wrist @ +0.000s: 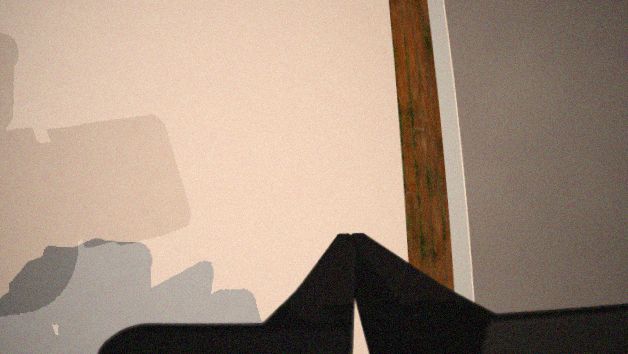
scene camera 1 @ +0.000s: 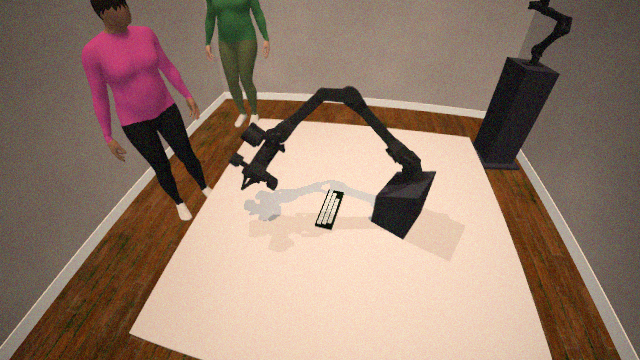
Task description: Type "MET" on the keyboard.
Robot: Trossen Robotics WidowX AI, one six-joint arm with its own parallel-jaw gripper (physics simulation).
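Seen in the pictures: gripper, fingertip midpoint: (wrist: 350,246) (scene camera 1: 241,189); arm's base, origin of the base link: (scene camera 1: 415,178).
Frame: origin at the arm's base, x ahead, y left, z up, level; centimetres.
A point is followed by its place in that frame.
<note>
A small dark keyboard (scene camera 1: 329,210) @[x 30.3, y 0.5, z -18.0 cm] with rows of white keys lies on the pale surface in front of the arm's base, in the scene view. The keyboard does not show in the wrist view. My gripper (scene camera 1: 243,188) @[x 61.7, y 4.6, z -3.2 cm] (wrist: 350,246) @[x 61.7, y 4.6, z -3.2 cm] is shut, its two black fingertips touching, with nothing between them. It hangs above the pale surface, well to the left of the keyboard in the scene view, pointing down and to the left. Single letters on the keys are too small to read.
The arm's dark base block (scene camera 1: 400,205) @[x 6.4, y 9.9, z -3.6 cm] stands right of the keyboard. A person in pink (scene camera 1: 137,75) and a person in green (scene camera 1: 235,25) stand beyond the pale surface (scene camera 1: 350,290) @[x 22.6, y 32.7, z -19.7 cm]. A dark pedestal (scene camera 1: 515,115) bears another arm at the back right.
</note>
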